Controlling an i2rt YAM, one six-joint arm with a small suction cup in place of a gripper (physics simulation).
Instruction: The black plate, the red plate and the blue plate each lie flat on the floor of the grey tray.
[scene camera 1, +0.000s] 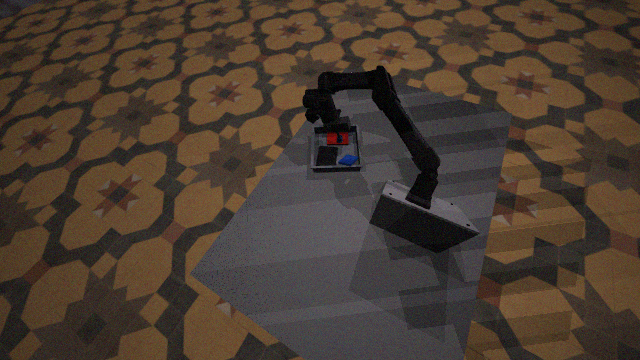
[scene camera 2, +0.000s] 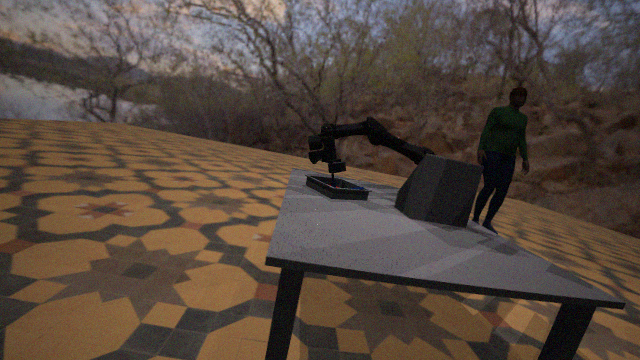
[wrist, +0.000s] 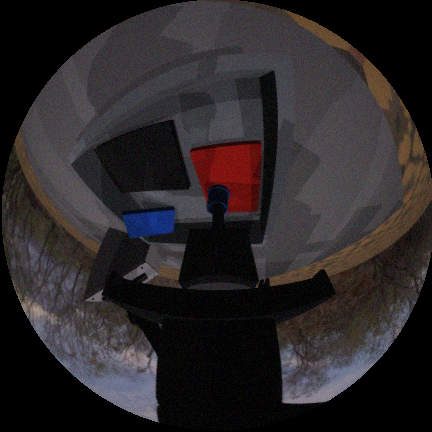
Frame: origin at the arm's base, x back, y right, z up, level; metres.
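Seen in the pictures: end effector, tool point: (scene camera 1: 340, 140) (scene camera 2: 334, 187) (wrist: 217, 194); arm's base, origin of the base link: (scene camera 1: 418, 198) (scene camera 2: 435, 178).
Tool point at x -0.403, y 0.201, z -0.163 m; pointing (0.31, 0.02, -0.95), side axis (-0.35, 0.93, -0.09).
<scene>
Offsets run from my tool point to a thing's top centre. Level surfaces: height alone.
The grey tray {dx +0.006, dy -0.058, dz +0.038 m} (scene camera 1: 312, 152) (scene camera 2: 336, 191) (wrist: 268, 141) stands on the table. The black plate {dx -0.008, dy -0.116, dz +0.001 m} (scene camera 1: 326, 155) (wrist: 142, 157) lies flat on its floor at one side. The red plate {dx -0.022, dy +0.008, dz +0.001 m} (scene camera 1: 331, 138) (wrist: 231, 163) lies flat at the tray's far end. The blue plate (scene camera 1: 348, 159) (wrist: 149, 222) lies beside the black one, near the tray's corner. My suction cup (scene camera 1: 339, 138) (scene camera 2: 333, 176) (wrist: 217, 198) hangs just over the red plate's near edge, inside the tray. It holds nothing. I cannot tell whether it touches the plate.
The arm's grey base box (scene camera 1: 420, 219) (scene camera 2: 441, 190) stands on the grey table {dz -0.012 m} (scene camera 1: 313, 251) (scene camera 2: 380, 237), to the tray's right. A person in a green top (scene camera 2: 501, 134) stands on the floor behind the table. Patterned tiles surround the table.
</scene>
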